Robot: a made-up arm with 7 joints.
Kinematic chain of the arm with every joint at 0, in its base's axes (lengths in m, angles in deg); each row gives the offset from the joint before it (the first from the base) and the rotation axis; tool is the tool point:
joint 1: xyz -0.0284 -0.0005 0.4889 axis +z
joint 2: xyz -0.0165 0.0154 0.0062 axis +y
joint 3: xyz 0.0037 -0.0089 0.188 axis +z
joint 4: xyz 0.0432 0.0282 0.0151 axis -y
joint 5: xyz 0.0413 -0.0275 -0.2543 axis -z
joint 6: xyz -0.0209 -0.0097 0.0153 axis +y
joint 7: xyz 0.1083 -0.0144 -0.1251 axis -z
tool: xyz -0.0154 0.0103 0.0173
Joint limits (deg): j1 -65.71..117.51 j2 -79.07..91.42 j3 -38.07..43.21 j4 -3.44..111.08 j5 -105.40..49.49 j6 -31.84..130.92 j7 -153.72..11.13
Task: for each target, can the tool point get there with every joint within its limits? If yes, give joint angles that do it. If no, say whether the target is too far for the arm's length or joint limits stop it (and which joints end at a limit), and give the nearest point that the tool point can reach.
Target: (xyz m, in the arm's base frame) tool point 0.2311 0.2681 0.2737
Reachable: yes | joints 10.91 54.38 27.68 61.62 -44.43 10.23 -116.28
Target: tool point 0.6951 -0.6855 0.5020
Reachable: no: too far | nearest point 0.3851 -0.3862 0.4991 | short by 0.431 m
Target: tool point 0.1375 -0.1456 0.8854
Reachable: yes | joints -36.46 -39.84 2.77 83.42 -3.72 57.46 -117.45
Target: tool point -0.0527 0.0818 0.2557
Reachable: yes | joints 85.39 47.12 5.49 45.42 8.00 81.24 -4.76
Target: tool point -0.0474 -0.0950 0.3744
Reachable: yes | joints -26.48 17.97 16.62 9.22 -42.68 103.64 -32.98
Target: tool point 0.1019 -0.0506 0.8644
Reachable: yes | joints -39.84 -59.03 7.38 53.67 -19.39 12.25 -48.98
